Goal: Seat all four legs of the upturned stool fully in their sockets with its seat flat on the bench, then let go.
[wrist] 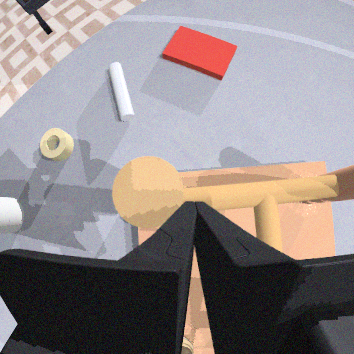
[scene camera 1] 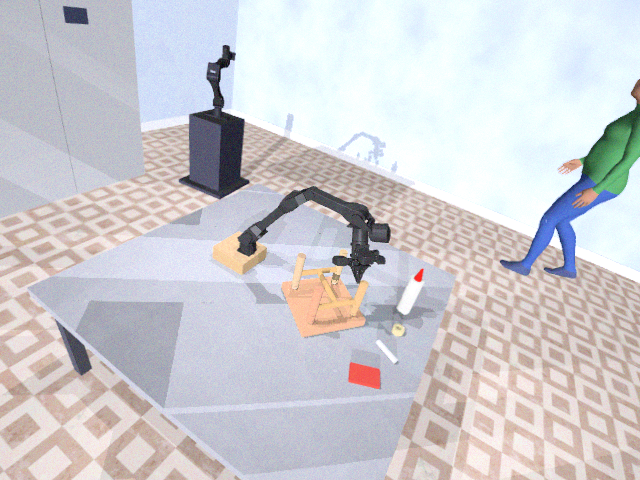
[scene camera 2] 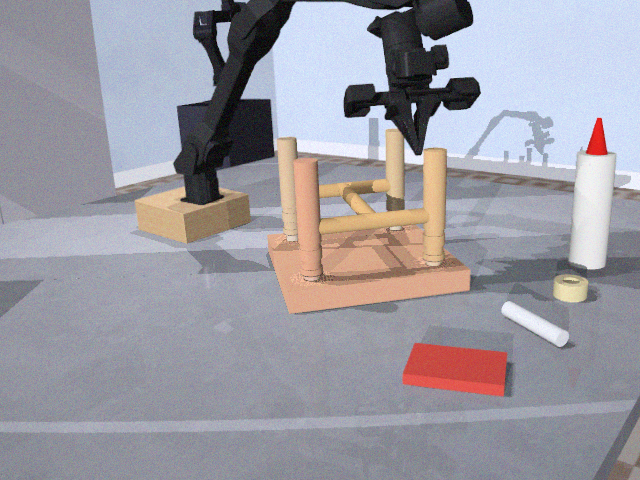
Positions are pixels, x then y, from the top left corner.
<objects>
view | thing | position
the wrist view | my gripper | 193,209
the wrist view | red flat block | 202,52
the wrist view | white cylinder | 124,106
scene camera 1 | my gripper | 357,283
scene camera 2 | my gripper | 418,154
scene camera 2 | stool leg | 306,178
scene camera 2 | red flat block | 452,368
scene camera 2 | white cylinder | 554,334
</objects>
